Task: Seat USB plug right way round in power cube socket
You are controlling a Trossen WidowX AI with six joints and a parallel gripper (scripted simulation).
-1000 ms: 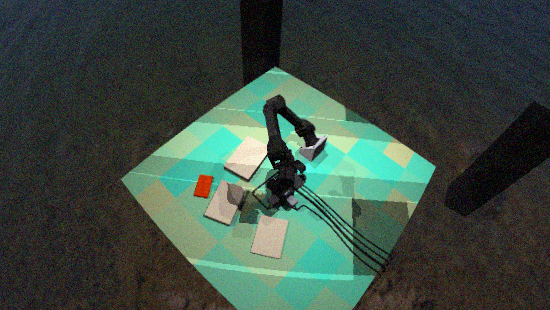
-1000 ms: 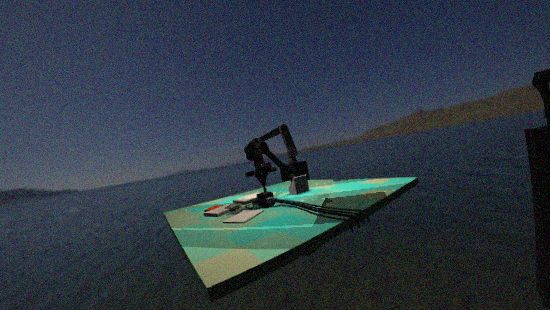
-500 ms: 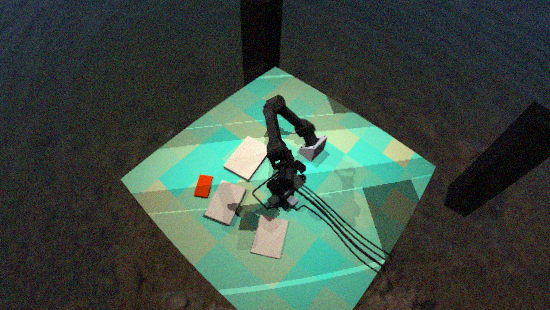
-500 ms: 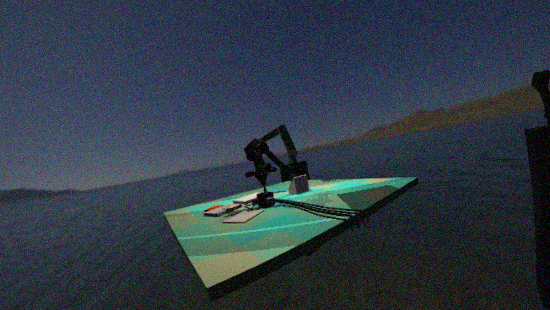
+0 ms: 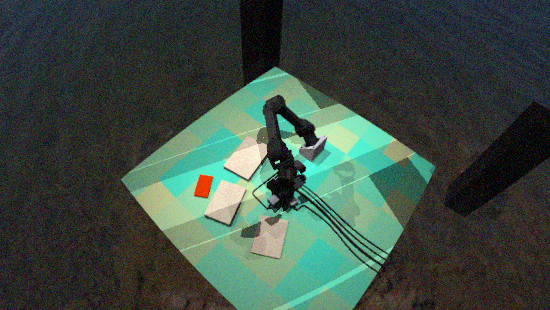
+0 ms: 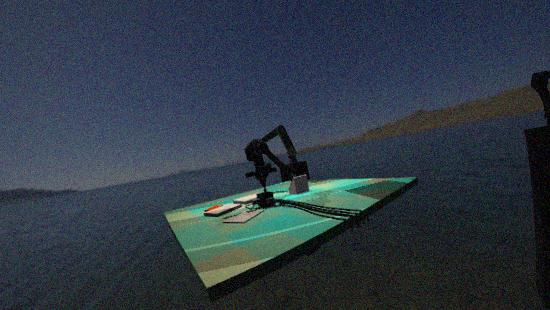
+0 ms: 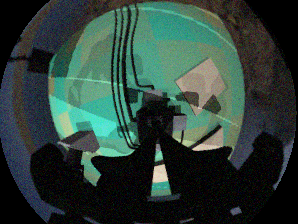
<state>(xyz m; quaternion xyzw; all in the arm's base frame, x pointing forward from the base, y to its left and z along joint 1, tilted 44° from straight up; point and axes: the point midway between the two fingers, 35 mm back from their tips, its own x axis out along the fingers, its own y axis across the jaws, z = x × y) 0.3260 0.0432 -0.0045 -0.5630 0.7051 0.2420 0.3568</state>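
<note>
The USB plug is 2 cm below my gripper tip. Round my gripper tip: red flat block (37 cm to the right, 19 cm ahead, 11 cm below).
</note>
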